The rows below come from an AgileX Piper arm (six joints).
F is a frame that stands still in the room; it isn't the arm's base.
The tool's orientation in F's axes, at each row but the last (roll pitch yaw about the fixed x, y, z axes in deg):
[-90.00, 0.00, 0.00]
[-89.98, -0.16, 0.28]
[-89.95, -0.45, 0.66]
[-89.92, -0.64, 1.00]
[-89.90, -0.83, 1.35]
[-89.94, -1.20, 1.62]
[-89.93, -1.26, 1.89]
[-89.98, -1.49, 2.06]
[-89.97, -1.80, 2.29]
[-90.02, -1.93, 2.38]
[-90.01, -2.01, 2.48]
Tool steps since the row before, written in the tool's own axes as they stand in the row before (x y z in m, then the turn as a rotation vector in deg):
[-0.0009, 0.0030, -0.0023, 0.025, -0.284, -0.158]
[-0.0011, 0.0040, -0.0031, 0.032, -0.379, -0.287]
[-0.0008, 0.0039, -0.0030, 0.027, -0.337, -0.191]
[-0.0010, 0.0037, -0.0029, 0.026, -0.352, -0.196]
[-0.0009, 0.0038, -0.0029, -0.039, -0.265, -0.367]
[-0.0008, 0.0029, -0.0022, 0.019, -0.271, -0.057]
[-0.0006, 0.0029, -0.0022, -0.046, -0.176, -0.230]
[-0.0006, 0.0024, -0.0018, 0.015, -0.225, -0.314]
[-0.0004, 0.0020, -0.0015, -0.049, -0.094, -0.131]
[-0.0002, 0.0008, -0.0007, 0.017, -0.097, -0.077]
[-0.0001, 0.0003, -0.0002, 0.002, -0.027, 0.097]
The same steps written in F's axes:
[-0.0009, -0.0023, -0.0030, 0.025, -0.158, 0.284]
[-0.0011, -0.0031, -0.0040, 0.032, -0.287, 0.379]
[-0.0007, -0.0030, -0.0039, 0.027, -0.191, 0.337]
[-0.0009, -0.0029, -0.0037, 0.025, -0.196, 0.352]
[-0.0008, -0.0029, -0.0038, -0.034, -0.368, 0.264]
[-0.0007, -0.0022, -0.0029, 0.015, -0.057, 0.271]
[-0.0005, -0.0022, -0.0029, -0.042, -0.232, 0.175]
[-0.0005, -0.0018, -0.0024, 0.020, -0.314, 0.225]
[-0.0003, -0.0015, -0.0020, -0.047, -0.133, 0.092]
[-0.0001, -0.0007, -0.0008, 0.017, -0.076, 0.098]
[-0.0001, -0.0002, -0.0003, -0.003, 0.097, 0.027]

